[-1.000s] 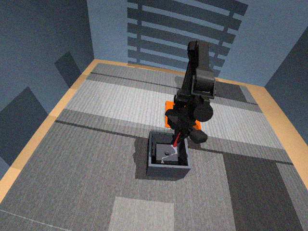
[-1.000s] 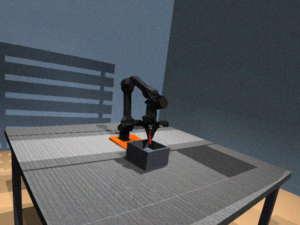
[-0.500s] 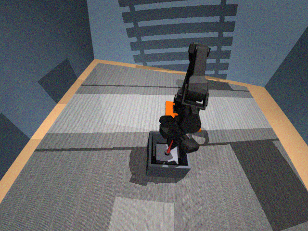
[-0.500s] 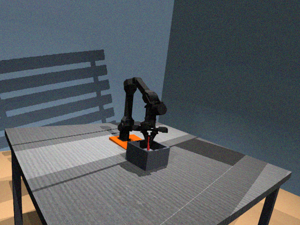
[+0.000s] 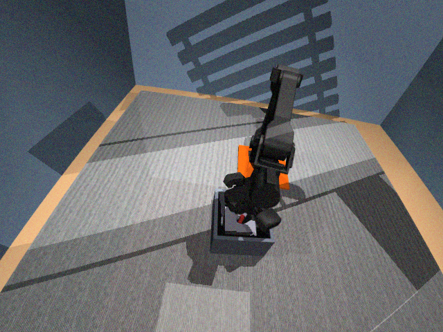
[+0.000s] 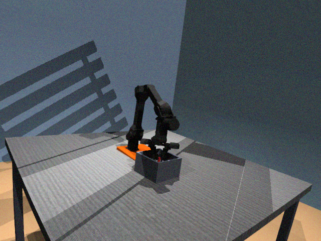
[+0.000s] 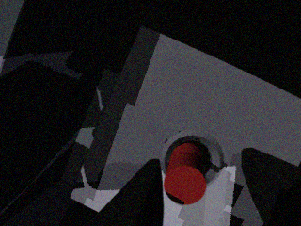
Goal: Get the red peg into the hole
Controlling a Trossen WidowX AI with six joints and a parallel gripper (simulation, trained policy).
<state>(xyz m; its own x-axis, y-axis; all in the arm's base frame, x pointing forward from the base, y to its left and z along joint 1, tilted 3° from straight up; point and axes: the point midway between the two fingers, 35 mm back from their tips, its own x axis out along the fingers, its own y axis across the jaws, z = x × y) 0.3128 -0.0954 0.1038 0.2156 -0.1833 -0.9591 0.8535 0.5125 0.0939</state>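
My gripper tip is now 1 cm above the red peg. The rest, counted from my gripper tip: grey box (4 cm below); then pale plate (2 cm below).
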